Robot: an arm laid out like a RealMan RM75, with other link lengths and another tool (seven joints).
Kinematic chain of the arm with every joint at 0, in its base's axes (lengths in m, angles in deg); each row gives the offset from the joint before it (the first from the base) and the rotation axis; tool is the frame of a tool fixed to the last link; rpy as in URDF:
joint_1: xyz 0 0 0.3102 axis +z
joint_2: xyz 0 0 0 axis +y
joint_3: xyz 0 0 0.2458 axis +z
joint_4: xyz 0 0 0 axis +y
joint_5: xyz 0 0 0.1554 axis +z
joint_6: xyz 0 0 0 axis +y
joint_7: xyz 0 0 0.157 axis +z
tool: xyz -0.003 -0.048 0.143 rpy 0 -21.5 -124
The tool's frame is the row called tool.
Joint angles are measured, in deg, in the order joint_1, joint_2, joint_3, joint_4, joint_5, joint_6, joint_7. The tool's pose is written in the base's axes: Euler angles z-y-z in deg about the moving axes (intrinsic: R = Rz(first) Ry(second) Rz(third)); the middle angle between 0 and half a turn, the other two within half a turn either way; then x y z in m. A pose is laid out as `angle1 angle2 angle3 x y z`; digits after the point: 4 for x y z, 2 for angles.
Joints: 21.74, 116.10, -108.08, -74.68, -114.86, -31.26, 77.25
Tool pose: 64.81 152.66 96.44 0.1035 0.4244 -0.0734
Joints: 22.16, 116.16, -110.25, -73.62, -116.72, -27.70, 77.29
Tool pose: 64.67 150.34 94.68 0.1043 0.4281 -0.0751
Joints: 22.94, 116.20, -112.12, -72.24, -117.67, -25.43, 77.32
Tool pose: 63.93 149.31 92.60 0.1048 0.4289 -0.0804
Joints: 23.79, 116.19, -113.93, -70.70, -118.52, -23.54, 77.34
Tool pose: 62.73 148.48 90.04 0.1067 0.4289 -0.0865
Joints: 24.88, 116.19, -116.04, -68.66, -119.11, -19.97, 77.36
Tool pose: 63.21 146.76 89.24 0.1067 0.4333 -0.0887
